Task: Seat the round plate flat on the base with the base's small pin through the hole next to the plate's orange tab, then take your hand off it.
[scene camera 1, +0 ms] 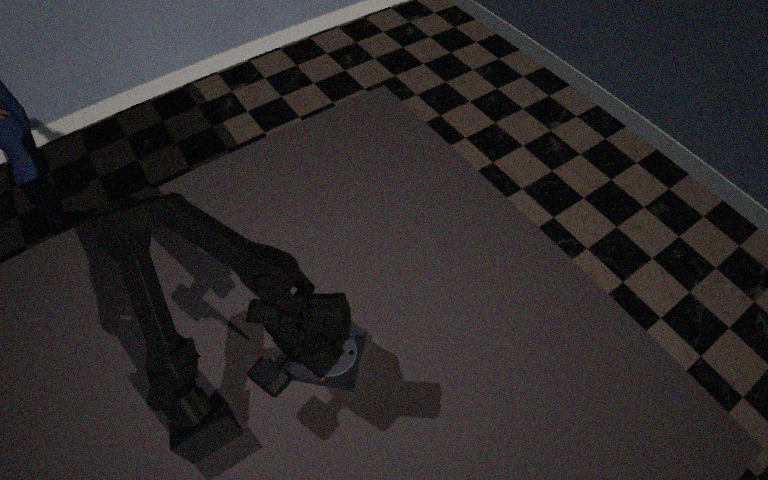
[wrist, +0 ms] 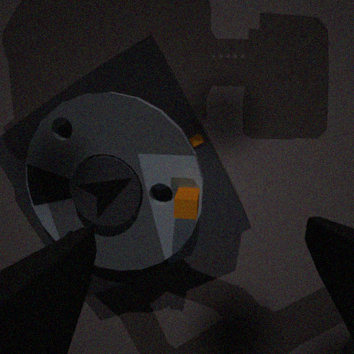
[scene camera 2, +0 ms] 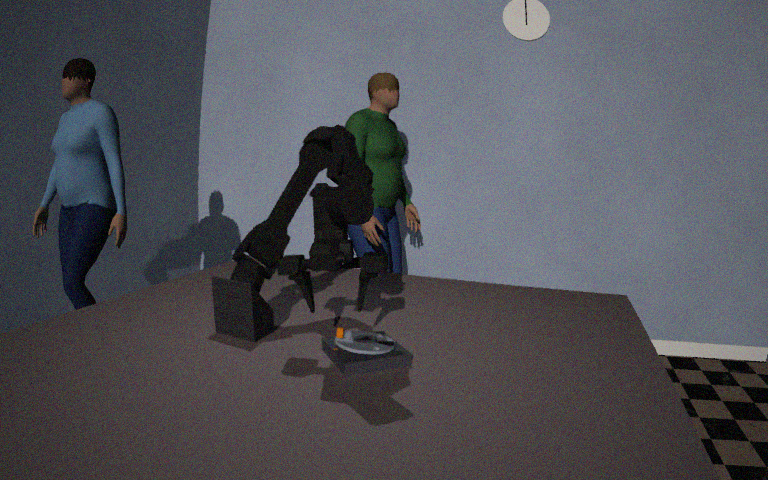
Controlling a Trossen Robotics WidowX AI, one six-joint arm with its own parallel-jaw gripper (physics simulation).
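Where they show: gripper, fingertip midpoint: point(scene camera 2: 336, 312); arm's base at its link origin: point(scene camera 1: 195, 421) point(scene camera 2: 240, 292).
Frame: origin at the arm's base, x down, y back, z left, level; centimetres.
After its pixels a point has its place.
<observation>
The round grey plate point(scene camera 1: 343, 365) @[y -27.9, x 4.9, z -1.3 cm] point(scene camera 2: 362, 346) @[y -28.1, x 5.0, z -0.2 cm] point(wrist: 115, 125) lies on the dark square base point(scene camera 1: 348, 383) @[y -27.2, x 6.2, z -4.5 cm] point(scene camera 2: 376, 363) @[y -31.4, x 7.0, z -1.5 cm] point(wrist: 220, 195). Whether it is fully flat is unclear. Its orange tab point(scene camera 1: 323, 378) point(scene camera 2: 339, 332) @[y -22.9, x 3.8, z 0.9 cm] point(wrist: 186, 204) stands near the rim, and the hole beside the tab point(wrist: 161, 192) looks dark. The pin does not show in the wrist view. A small orange mark point(scene camera 2: 335, 348) @[y -23.4, x 6.0, z -1.4 cm] point(wrist: 198, 140) on the base is visible past the plate's rim, apart from the tab. My gripper point(scene camera 2: 335, 310) @[y -22.2, x 0.0, z 0.9 cm] point(wrist: 202, 234) is open and empty, above the base; the hand hides part of the plate in scene camera 1.
A second dark arm-like structure with a box-shaped end point(scene camera 1: 206, 430) @[y -1.7, x -2.7, z -3.5 cm] point(scene camera 2: 235, 308) @[y -1.4, x 2.3, z -3.5 cm] stands beside the base. A person in green point(scene camera 2: 382, 152) and one in light blue point(scene camera 2: 84, 152) stand beyond the table. Checkered floor point(scene camera 1: 555, 192) borders the table.
</observation>
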